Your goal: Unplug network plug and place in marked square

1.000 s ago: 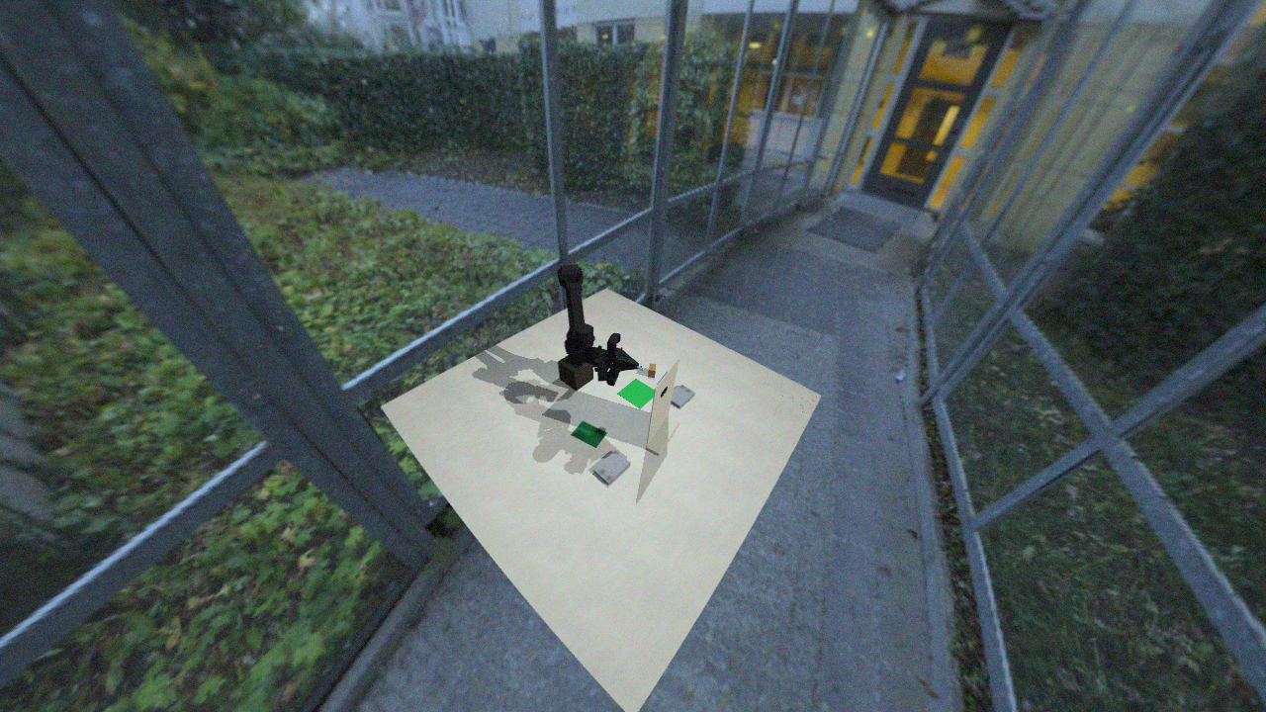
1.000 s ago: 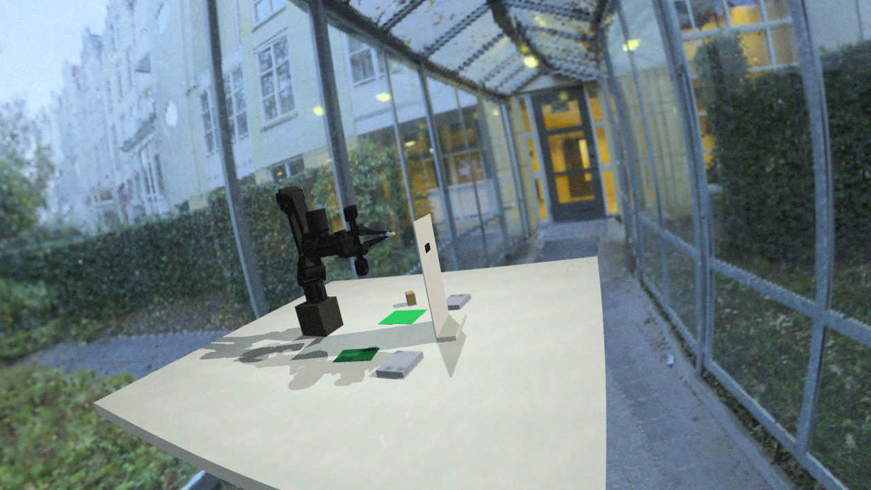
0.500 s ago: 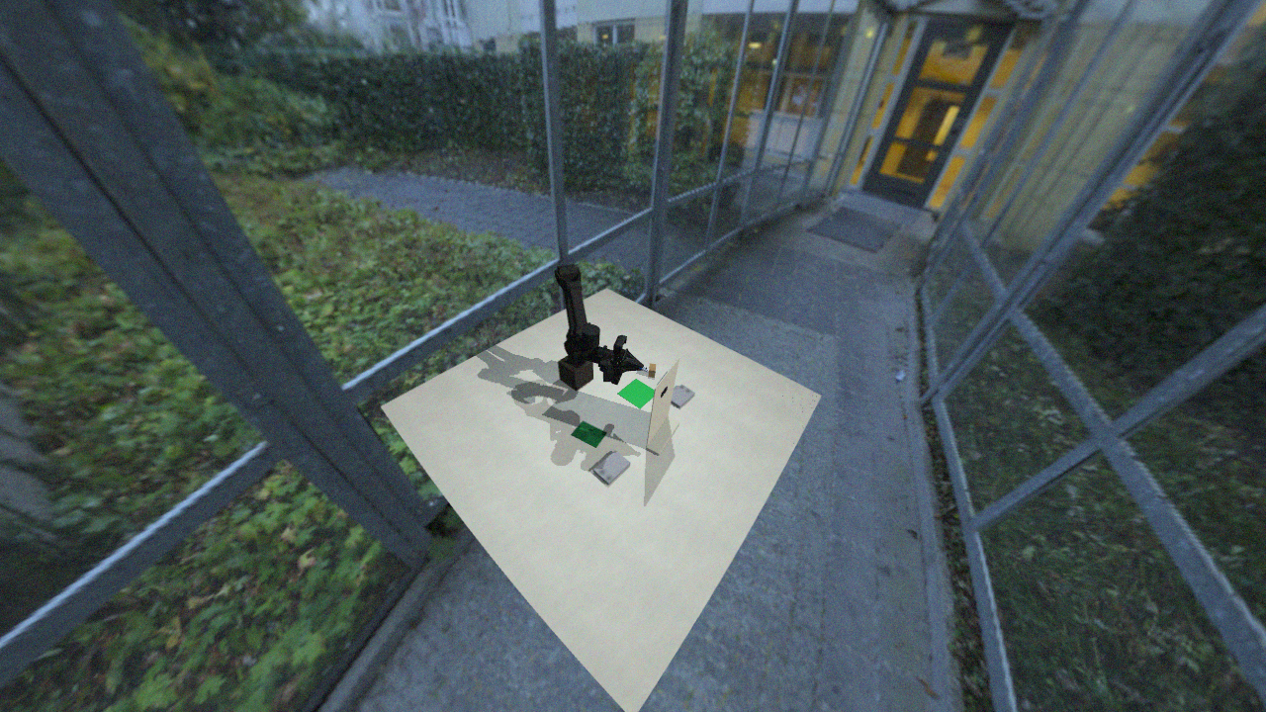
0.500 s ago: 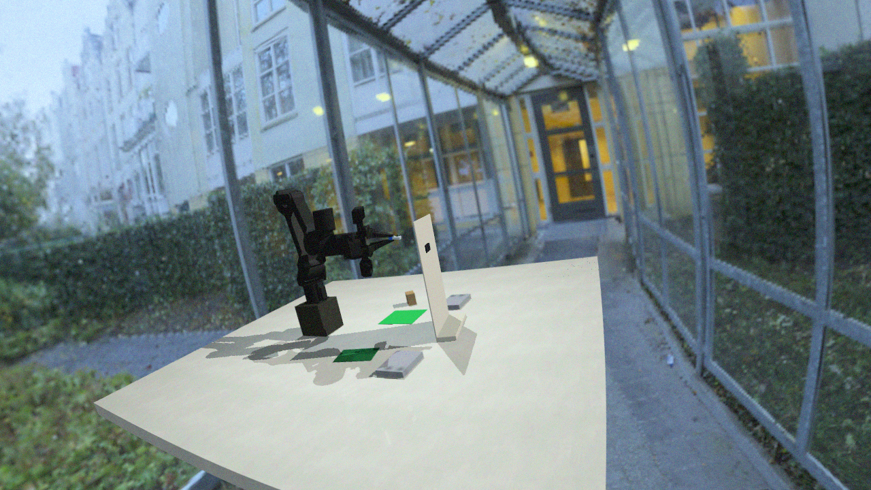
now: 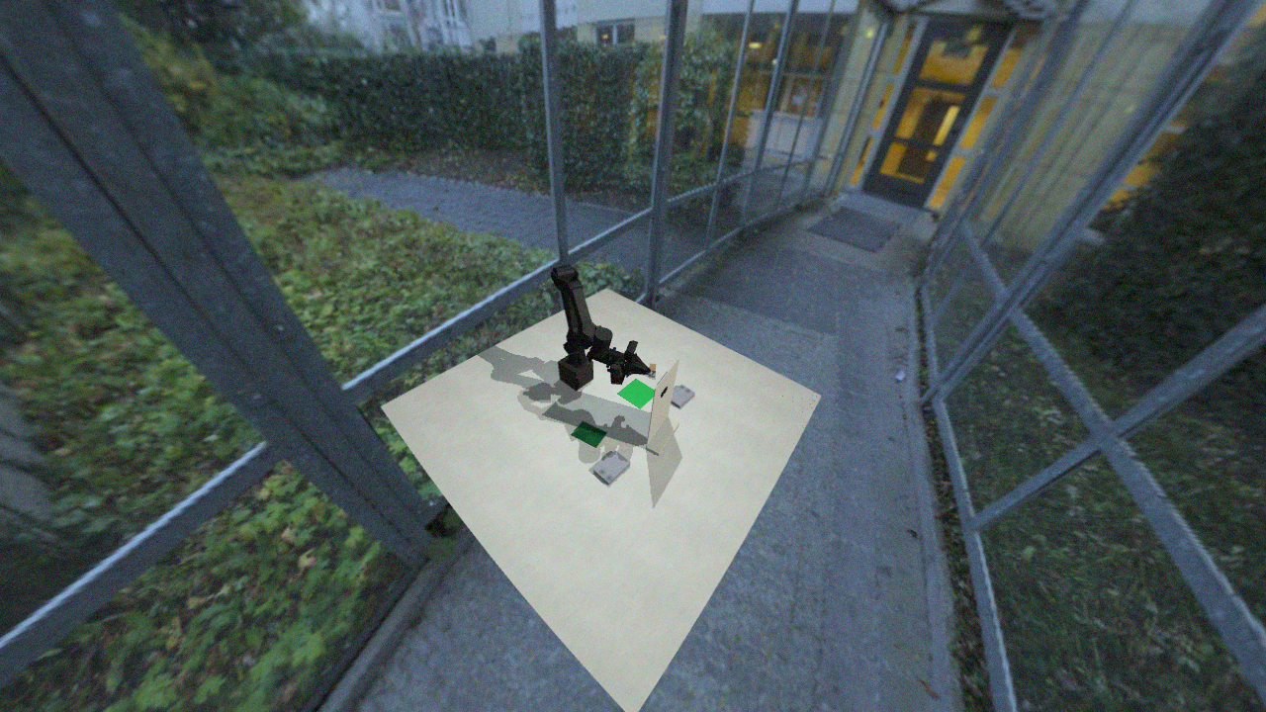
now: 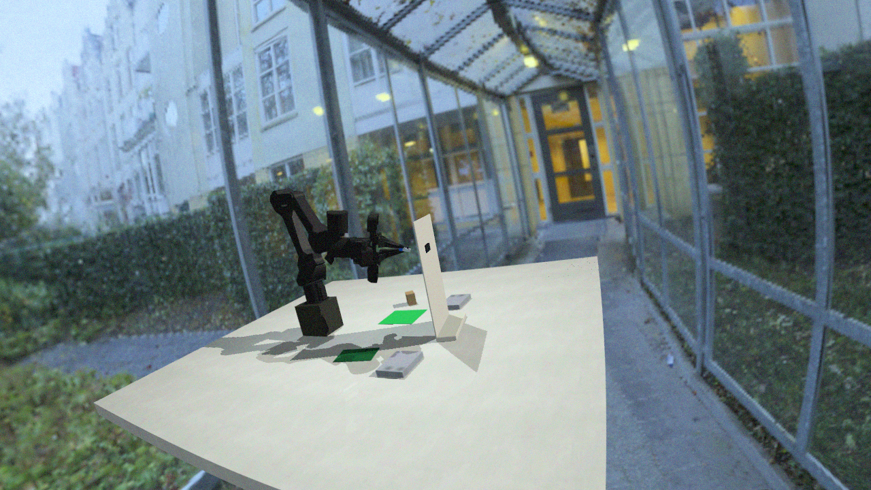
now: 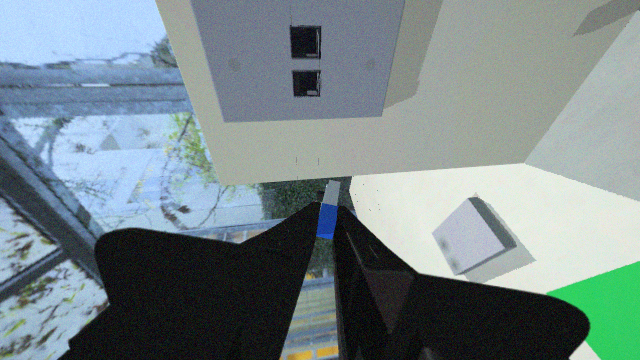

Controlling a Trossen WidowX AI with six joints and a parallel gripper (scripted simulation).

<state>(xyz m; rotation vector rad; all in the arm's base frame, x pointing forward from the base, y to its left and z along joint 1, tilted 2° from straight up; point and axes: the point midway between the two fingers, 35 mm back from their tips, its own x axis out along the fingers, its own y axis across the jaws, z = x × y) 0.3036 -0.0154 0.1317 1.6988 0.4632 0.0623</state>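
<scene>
Now: the bright green marked square 230 mm below my gripper tip, 80 mm to the left of it and 80 mm behind it. The rest, counted from my gripper tip: upright panel 90 mm below, 90 mm ahead, 50 mm to the right; then brown block 220 mm to the left, 210 mm below, 100 mm behind; then network plug 10 mm ahead.
</scene>
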